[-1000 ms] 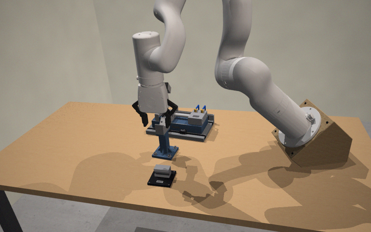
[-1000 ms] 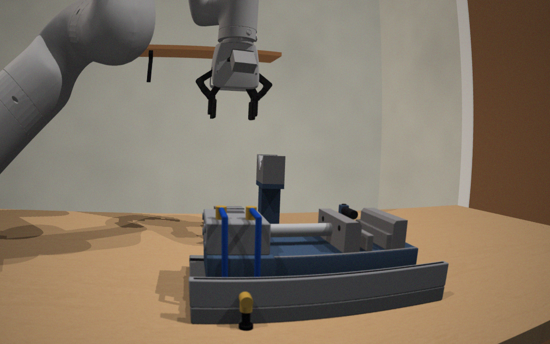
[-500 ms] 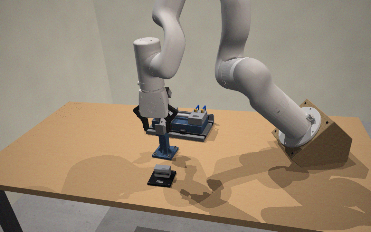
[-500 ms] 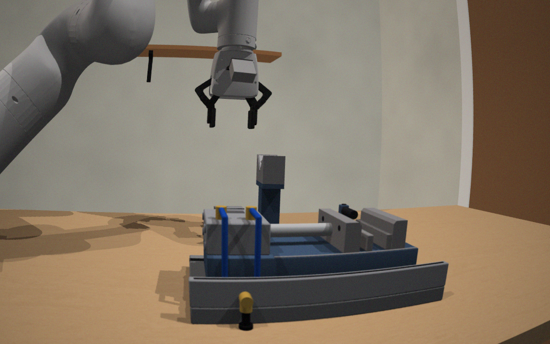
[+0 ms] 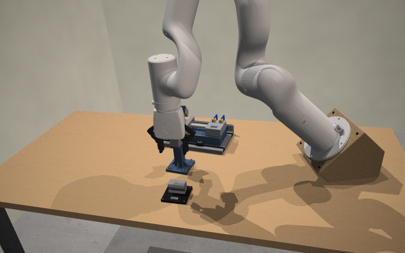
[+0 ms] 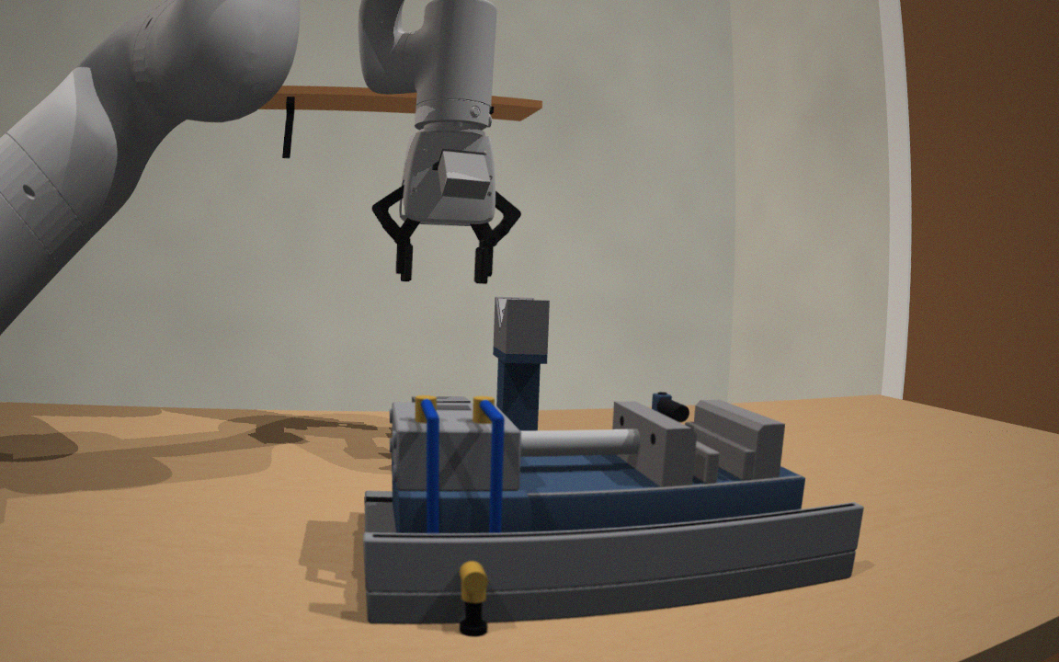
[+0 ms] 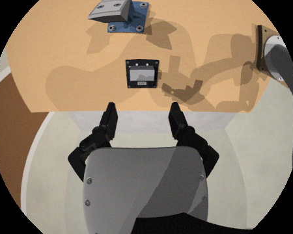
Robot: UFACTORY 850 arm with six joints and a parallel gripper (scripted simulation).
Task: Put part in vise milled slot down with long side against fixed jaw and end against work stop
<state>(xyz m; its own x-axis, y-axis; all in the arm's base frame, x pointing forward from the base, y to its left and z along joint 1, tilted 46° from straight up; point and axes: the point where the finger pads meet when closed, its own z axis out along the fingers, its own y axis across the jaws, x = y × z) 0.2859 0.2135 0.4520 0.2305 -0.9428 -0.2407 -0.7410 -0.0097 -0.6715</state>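
The part lies 160 mm below my hand and 10 mm to the left of it. The rest, counted from my hand: black infeed plate 180 mm below, 20 mm to the left; then work stop 290 mm to the right, 190 mm ahead, 90 mm below; then air cylinder 360 mm to the right, 110 mm below, 40 mm ahead.
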